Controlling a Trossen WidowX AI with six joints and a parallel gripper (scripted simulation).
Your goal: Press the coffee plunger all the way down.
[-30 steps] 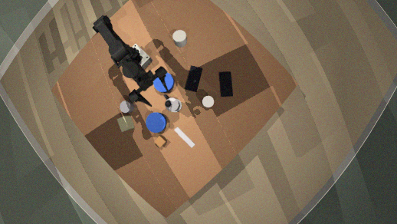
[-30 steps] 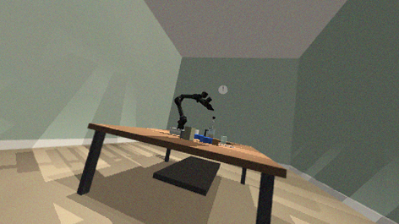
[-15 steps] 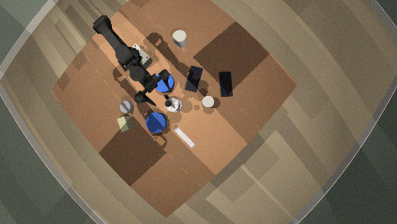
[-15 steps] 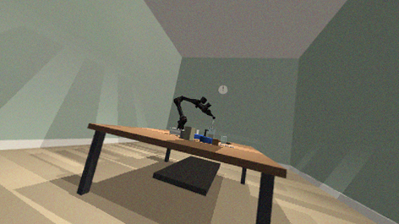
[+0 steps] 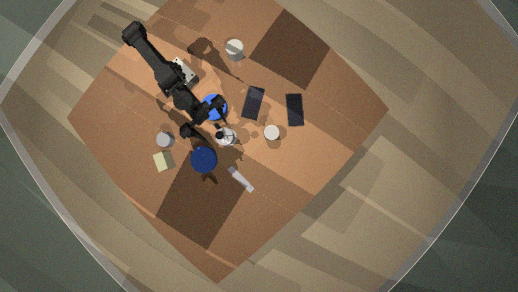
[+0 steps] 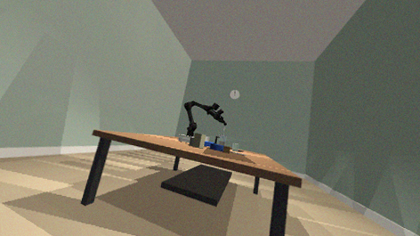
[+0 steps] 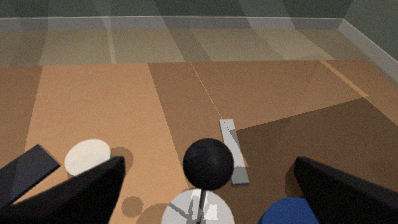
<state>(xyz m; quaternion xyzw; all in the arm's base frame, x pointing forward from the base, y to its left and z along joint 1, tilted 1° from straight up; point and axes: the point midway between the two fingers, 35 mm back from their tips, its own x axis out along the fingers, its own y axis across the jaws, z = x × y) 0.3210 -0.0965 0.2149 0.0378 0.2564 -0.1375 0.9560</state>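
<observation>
My gripper tip is now 10 mm past the coffee press and 140 mm above it. Round my gripper tip: grey cup 240 mm behind, 170 mm to the right, 230 mm below; beige block 180 mm behind, 250 mm to the right, 210 mm below; brown cube 50 mm ahead, 220 mm to the right, 240 mm below.
</observation>
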